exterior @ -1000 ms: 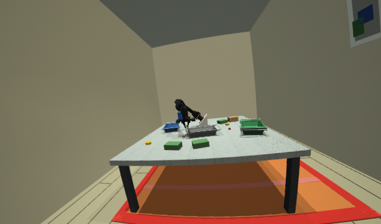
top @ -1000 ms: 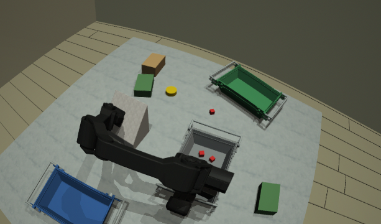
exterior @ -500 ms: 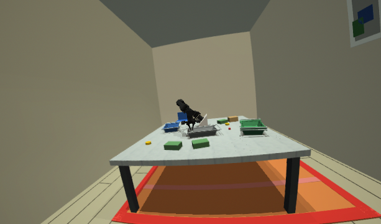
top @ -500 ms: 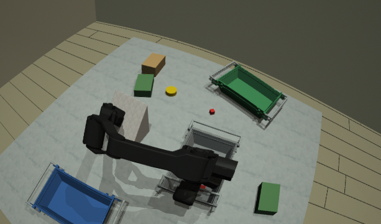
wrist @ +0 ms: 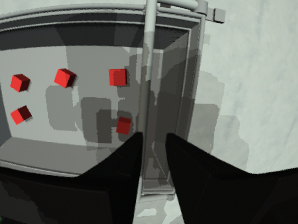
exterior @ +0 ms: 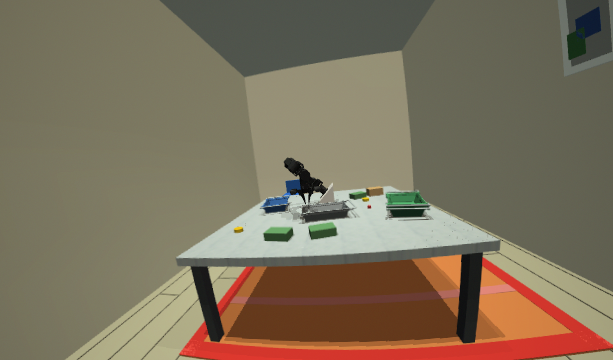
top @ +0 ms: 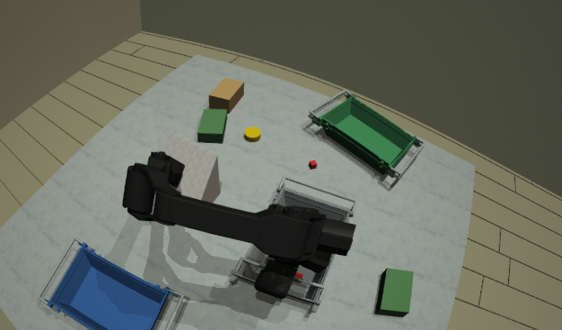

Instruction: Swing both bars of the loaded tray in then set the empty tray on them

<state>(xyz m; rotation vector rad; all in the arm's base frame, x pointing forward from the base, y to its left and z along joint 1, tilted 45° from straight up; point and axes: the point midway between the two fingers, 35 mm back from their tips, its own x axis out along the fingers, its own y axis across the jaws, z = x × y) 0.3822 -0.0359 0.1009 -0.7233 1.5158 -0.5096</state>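
Now: gripper tip 80 mm above the red bit, 30 mm past it and 20 mm to the right of it. From my gripper tip the other things lie so: tan block: 510 mm to the left, 490 mm behind, 60 mm below; blue tray: 310 mm behind, 300 mm to the right, 40 mm below; red block: 390 mm to the left, 110 mm behind, 80 mm below.
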